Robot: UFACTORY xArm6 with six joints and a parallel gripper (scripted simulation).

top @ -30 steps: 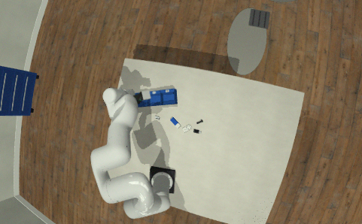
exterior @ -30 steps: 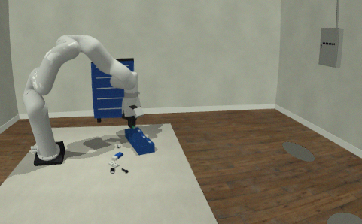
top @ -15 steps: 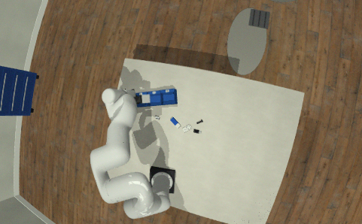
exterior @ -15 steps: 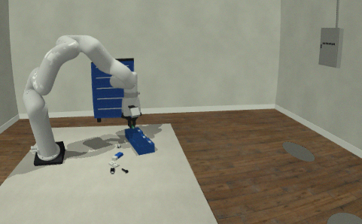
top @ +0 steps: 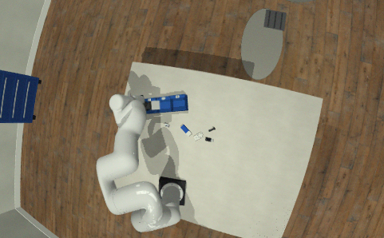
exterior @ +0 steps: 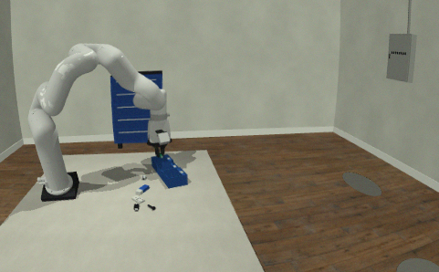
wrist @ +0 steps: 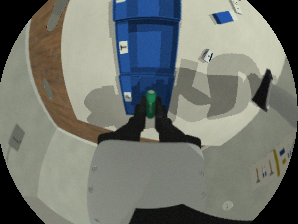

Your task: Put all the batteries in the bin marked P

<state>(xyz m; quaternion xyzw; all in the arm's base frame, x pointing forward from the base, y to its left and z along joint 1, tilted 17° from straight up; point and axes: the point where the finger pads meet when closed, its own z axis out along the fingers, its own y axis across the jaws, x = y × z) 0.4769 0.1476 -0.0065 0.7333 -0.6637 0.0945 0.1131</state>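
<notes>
Now: hand 2 cm short of the blue bin, 8 cm to the left of it and 6 cm above it. Round my hand: green battery (2 cm below); then grey piece (10 cm behind, 10 cm to the right, 7 cm below); then blue-and-white cylinder (12 cm behind, 21 cm to the right, 7 cm below).
</notes>
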